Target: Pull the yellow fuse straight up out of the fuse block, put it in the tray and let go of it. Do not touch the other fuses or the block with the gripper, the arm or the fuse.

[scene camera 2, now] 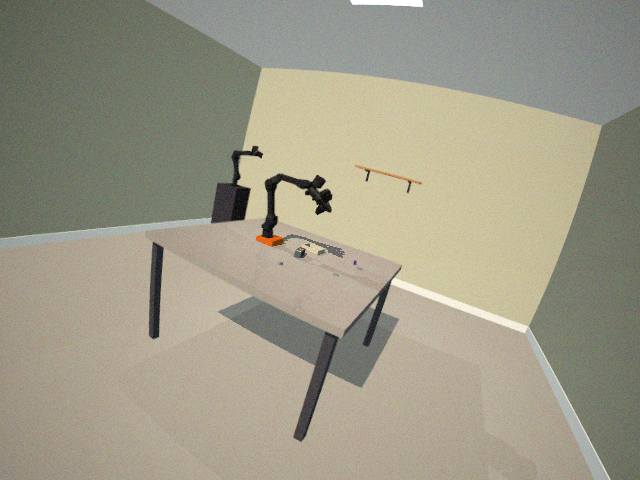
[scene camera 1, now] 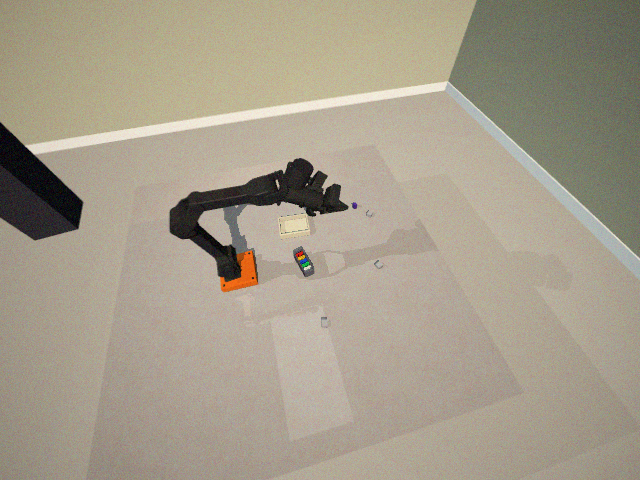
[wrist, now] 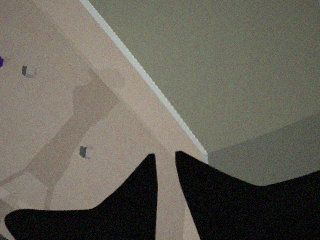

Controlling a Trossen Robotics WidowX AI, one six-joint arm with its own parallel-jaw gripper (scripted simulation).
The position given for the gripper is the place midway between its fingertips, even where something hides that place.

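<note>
The gripper (scene camera 1: 346, 208) is in view, and the gripper (wrist: 165, 158) can be seen from the wrist as well.
</note>
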